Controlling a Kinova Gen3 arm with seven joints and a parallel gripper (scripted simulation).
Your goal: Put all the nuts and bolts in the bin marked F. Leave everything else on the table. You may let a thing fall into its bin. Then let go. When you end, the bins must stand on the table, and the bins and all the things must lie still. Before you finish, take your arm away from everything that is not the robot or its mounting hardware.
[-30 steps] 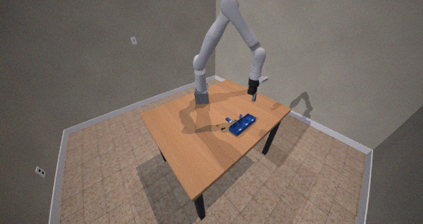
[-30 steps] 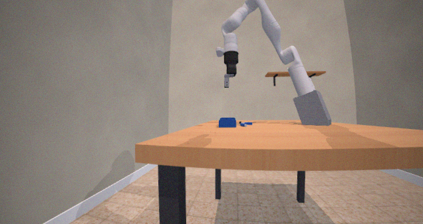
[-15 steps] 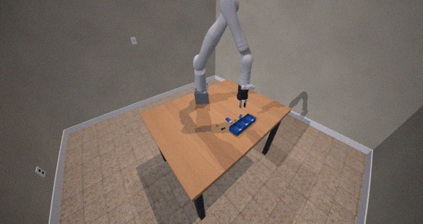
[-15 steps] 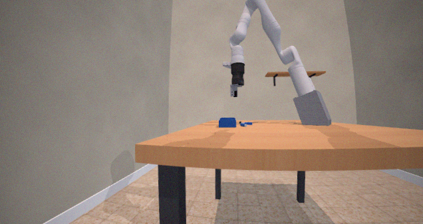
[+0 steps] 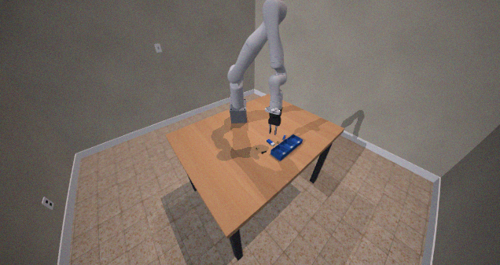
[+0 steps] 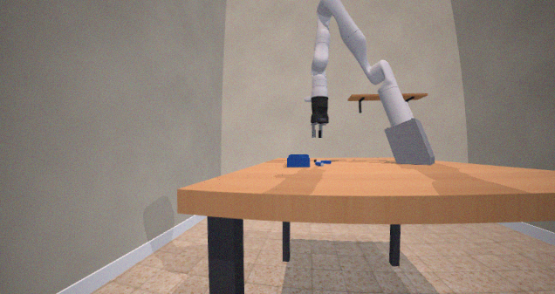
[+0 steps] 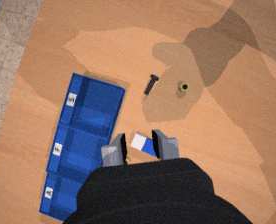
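Now: the black bolt 80 mm to the right of my hand and 130 mm below it. From my hand the other things lie so: blue two-compartment bin (90 mm ahead, 60 mm to the left, 120 mm below).
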